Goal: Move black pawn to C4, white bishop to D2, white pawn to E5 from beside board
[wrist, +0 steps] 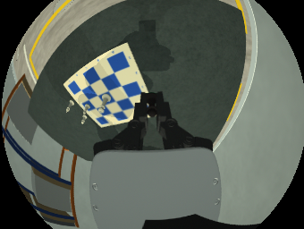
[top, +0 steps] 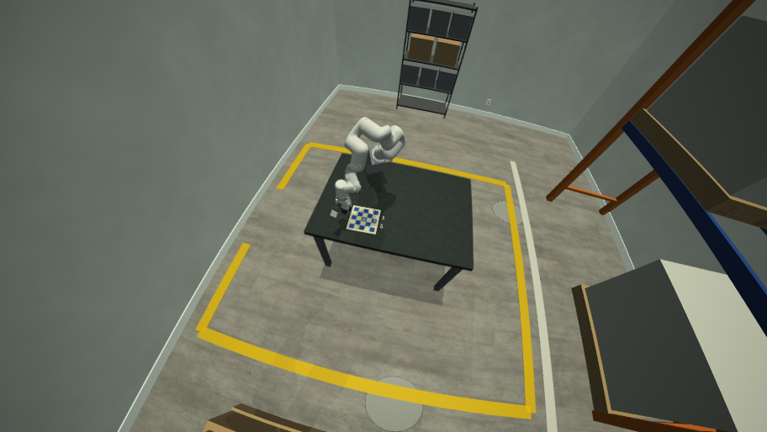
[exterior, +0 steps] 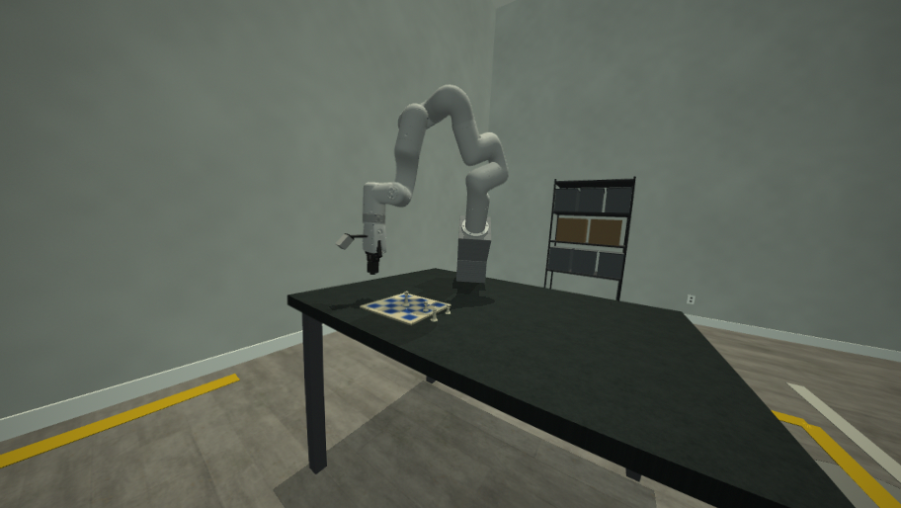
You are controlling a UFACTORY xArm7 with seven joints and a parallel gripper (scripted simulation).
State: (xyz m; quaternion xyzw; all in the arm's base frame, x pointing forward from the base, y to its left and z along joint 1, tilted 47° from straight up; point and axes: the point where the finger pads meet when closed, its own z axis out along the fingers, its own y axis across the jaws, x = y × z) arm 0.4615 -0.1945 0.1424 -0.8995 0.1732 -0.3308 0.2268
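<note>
My hand is 4 cm past the white piece, 13 cm to the right of it and 9 cm above it. Round my hand: black pawn (1 cm below); then cream chessboard (5 cm behind, 13 cm to the left, 12 cm below).
</note>
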